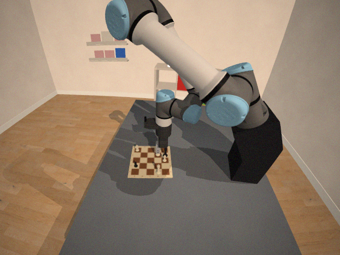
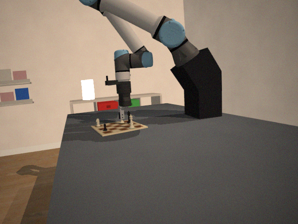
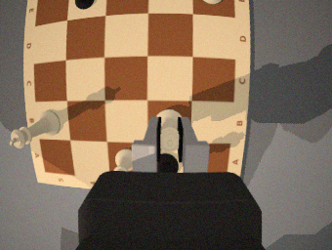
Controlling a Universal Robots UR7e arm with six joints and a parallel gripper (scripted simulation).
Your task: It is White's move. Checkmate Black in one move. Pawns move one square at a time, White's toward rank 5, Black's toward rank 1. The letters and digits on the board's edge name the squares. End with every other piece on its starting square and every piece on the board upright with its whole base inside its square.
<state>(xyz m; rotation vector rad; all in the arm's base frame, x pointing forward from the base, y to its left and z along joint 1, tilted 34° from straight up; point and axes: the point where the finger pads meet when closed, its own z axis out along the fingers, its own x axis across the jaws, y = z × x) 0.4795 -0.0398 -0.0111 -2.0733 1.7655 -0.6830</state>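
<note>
Right now my hand is 40 mm past the black king and 10 mm above it. Also, from my hand: chessboard (30 mm ahead, 40 mm to the left, 50 mm below); black pawn (100 mm ahead, 90 mm to the left, 30 mm below).
</note>
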